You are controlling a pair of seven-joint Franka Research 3 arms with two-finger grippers.
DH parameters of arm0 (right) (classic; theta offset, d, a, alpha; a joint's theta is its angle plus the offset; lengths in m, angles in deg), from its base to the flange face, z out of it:
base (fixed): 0 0 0 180
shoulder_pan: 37.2 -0.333 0 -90
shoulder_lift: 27.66 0 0 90
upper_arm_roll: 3.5 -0.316 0.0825 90
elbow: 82.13 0 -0.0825 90
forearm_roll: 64.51 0.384 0 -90
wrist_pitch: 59.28 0 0.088 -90
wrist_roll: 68.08 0.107 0 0
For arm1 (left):
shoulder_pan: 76.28 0.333 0 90
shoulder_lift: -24.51 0 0 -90
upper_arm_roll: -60.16 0.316 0.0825 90
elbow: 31.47 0 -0.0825 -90
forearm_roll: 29.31 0.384 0 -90
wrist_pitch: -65.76 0 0.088 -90
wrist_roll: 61.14 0.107 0 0
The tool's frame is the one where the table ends.
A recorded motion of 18 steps. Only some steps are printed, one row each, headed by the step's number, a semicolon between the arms.
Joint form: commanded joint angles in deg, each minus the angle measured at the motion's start. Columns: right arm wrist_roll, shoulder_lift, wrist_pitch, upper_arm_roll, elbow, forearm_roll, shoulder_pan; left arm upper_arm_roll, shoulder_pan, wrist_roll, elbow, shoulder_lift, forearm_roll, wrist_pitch.
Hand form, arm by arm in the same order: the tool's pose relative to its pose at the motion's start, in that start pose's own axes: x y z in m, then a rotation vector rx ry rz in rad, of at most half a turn. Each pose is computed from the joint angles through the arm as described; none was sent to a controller.
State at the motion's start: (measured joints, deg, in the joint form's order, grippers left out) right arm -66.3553 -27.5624 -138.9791 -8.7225 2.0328 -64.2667 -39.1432; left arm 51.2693 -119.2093 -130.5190 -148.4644 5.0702 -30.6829 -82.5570
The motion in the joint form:
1: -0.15 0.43 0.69 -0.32 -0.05 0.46 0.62; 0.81 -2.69 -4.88 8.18 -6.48 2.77 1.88
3: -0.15 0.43 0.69 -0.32 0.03 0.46 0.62; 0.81 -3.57 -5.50 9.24 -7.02 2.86 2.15
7: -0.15 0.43 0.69 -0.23 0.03 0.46 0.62; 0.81 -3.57 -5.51 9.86 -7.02 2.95 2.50
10: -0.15 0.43 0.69 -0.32 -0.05 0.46 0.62; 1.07 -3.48 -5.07 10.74 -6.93 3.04 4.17
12: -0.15 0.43 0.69 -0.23 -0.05 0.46 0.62; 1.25 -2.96 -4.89 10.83 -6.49 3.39 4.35
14: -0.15 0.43 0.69 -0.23 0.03 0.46 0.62; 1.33 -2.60 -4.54 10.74 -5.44 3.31 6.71
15: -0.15 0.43 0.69 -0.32 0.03 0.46 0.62; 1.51 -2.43 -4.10 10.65 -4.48 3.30 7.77
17: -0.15 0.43 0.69 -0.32 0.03 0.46 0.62; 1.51 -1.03 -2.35 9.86 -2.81 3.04 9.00
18: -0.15 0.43 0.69 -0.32 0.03 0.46 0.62; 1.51 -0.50 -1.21 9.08 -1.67 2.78 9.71
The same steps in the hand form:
1: -0.0040 0.0017 -0.0031 0.0074 -0.0039 0.0011; -0.0073 0.0361 0.0210 0.0076 0.0086 -0.0197
3: -0.0040 0.0017 -0.0025 0.0074 -0.0053 0.0011; -0.0151 0.0434 0.0210 0.0031 0.0066 -0.0151
7: -0.0039 0.0025 -0.0025 0.0075 -0.0053 0.0027; -0.0141 0.0467 0.0175 -0.0011 0.0089 -0.0142
10: -0.0040 0.0017 -0.0031 0.0074 -0.0039 0.0011; -0.0095 0.0484 0.0133 0.0120 0.0100 -0.0105
12: -0.0040 0.0025 -0.0031 0.0076 -0.0039 0.0027; -0.0018 0.0476 0.0078 0.0083 0.0198 -0.0132
14: -0.0039 0.0025 -0.0025 0.0075 -0.0053 0.0027; 0.0019 0.0444 0.0001 0.0328 0.0165 -0.0146
15: -0.0040 0.0017 -0.0025 0.0074 -0.0053 0.0011; 0.0051 0.0434 -0.0084 0.0374 0.0196 -0.0117
17: -0.0040 0.0017 -0.0025 0.0074 -0.0053 0.0011; 0.0183 0.0358 -0.0206 0.0445 0.0225 -0.0069
18: -0.0040 0.0017 -0.0025 0.0074 -0.0053 0.0011; 0.0221 0.0307 -0.0271 0.0506 0.0212 0.0016

